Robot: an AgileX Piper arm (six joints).
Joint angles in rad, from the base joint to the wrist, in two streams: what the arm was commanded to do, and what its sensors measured. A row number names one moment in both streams.
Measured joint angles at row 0: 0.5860 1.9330 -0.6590 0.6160 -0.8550 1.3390
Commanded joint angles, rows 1 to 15: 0.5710 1.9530 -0.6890 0.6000 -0.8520 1.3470; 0.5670 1.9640 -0.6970 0.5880 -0.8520 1.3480; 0.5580 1.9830 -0.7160 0.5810 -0.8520 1.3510; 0.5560 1.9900 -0.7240 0.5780 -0.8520 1.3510; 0.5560 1.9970 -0.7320 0.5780 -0.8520 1.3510; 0.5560 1.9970 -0.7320 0.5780 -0.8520 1.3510; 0.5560 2.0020 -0.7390 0.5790 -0.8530 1.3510; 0.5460 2.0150 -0.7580 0.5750 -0.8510 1.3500; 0.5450 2.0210 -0.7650 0.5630 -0.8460 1.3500; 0.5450 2.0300 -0.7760 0.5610 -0.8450 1.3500; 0.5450 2.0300 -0.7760 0.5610 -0.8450 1.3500; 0.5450 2.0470 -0.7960 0.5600 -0.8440 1.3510; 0.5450 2.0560 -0.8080 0.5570 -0.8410 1.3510; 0.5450 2.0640 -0.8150 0.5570 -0.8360 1.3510; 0.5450 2.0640 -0.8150 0.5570 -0.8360 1.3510
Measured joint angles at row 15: 0.5500 2.0480 -0.7900 0.5740 -0.8500 1.3480
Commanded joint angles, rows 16 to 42: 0.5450 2.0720 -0.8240 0.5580 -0.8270 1.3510; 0.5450 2.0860 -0.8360 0.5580 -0.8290 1.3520; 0.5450 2.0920 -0.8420 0.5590 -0.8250 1.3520; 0.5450 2.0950 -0.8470 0.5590 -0.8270 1.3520; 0.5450 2.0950 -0.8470 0.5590 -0.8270 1.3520; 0.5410 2.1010 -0.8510 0.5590 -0.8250 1.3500; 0.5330 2.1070 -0.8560 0.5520 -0.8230 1.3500; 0.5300 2.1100 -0.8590 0.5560 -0.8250 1.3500; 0.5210 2.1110 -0.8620 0.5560 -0.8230 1.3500; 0.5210 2.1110 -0.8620 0.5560 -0.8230 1.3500; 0.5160 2.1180 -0.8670 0.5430 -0.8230 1.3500; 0.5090 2.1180 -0.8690 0.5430 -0.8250 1.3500; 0.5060 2.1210 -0.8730 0.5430 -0.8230 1.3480; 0.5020 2.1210 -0.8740 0.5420 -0.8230 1.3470; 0.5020 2.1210 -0.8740 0.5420 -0.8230 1.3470; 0.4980 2.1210 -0.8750 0.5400 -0.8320 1.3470; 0.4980 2.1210 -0.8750 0.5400 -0.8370 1.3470; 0.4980 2.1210 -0.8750 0.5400 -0.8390 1.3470; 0.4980 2.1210 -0.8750 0.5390 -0.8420 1.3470; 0.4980 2.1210 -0.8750 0.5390 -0.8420 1.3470; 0.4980 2.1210 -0.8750 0.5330 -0.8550 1.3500; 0.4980 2.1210 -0.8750 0.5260 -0.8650 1.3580; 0.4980 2.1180 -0.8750 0.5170 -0.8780 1.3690; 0.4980 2.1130 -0.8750 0.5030 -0.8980 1.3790; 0.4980 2.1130 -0.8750 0.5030 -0.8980 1.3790; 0.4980 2.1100 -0.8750 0.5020 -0.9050 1.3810; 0.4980 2.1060 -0.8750 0.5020 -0.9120 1.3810
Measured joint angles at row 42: 0.5070 2.1270 -0.8630 0.5270 -0.8400 1.3730
